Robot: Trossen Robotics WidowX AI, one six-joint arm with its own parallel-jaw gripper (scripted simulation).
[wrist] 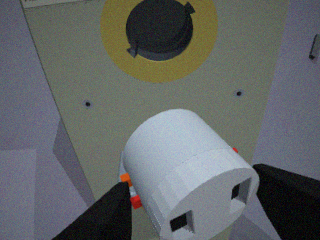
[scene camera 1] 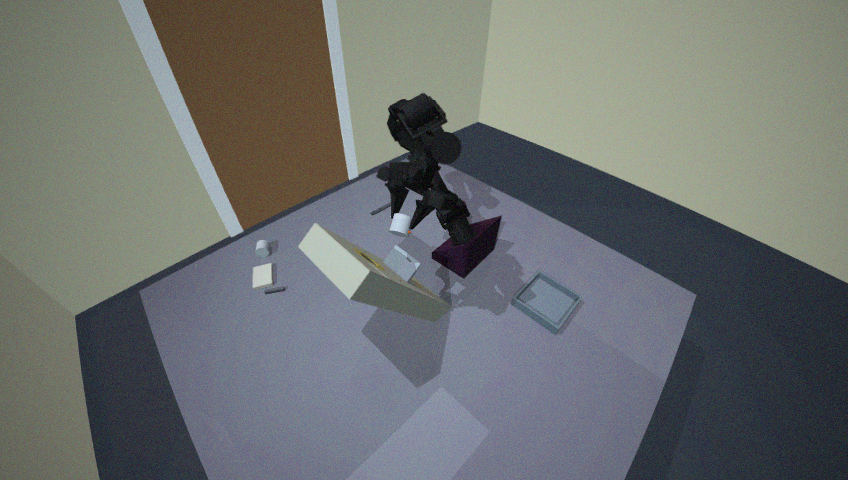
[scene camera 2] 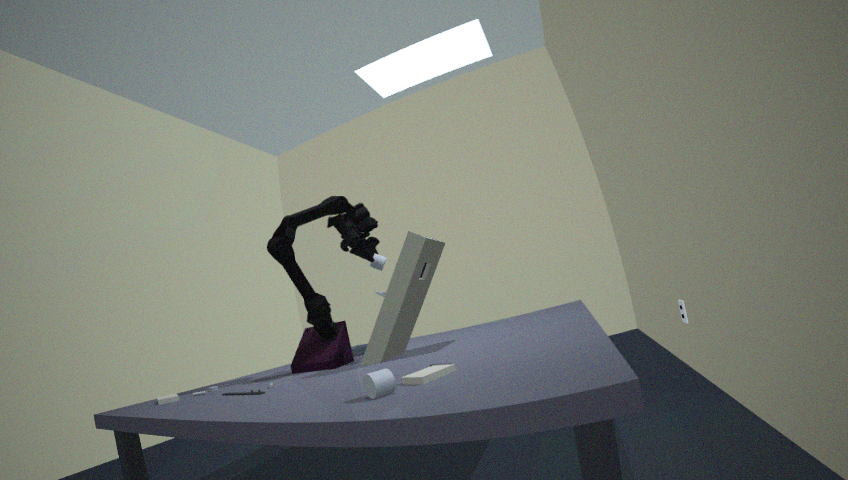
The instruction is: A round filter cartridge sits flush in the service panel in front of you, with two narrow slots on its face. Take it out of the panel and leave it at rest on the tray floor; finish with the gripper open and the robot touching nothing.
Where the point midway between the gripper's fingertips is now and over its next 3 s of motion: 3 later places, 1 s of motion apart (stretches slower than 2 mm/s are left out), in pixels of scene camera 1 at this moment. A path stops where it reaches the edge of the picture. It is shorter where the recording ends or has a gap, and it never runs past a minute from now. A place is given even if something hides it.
My gripper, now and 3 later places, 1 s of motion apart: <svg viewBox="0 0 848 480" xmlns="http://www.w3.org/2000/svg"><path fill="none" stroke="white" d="M401 223L447 251L534 274L555 279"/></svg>
